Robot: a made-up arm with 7 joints. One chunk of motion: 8 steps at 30 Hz.
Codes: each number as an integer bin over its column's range. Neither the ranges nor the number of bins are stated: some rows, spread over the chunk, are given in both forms.
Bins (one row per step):
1: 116 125 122 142 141 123
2: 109 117 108 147 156 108
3: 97 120 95 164 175 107
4: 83 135 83 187 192 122
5: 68 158 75 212 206 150
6: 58 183 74 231 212 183
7: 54 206 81 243 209 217
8: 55 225 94 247 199 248
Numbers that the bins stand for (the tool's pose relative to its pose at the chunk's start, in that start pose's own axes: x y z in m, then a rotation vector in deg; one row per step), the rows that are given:
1: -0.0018 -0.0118 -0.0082 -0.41 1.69 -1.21
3: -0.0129 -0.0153 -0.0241 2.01 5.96 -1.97
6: -0.0359 0.0292 -0.0365 9.37 10.61 1.62
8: -0.0376 0.0588 -0.0247 11.13 8.98 4.69
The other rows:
2: -0.0059 -0.0174 -0.0165 0.14 3.57 -1.92
4: -0.0212 -0.0047 -0.0312 4.54 8.10 -1.26
5: -0.0300 0.0115 -0.0359 7.28 9.86 0.06
7: -0.0382 0.0454 -0.0324 10.69 10.23 3.23

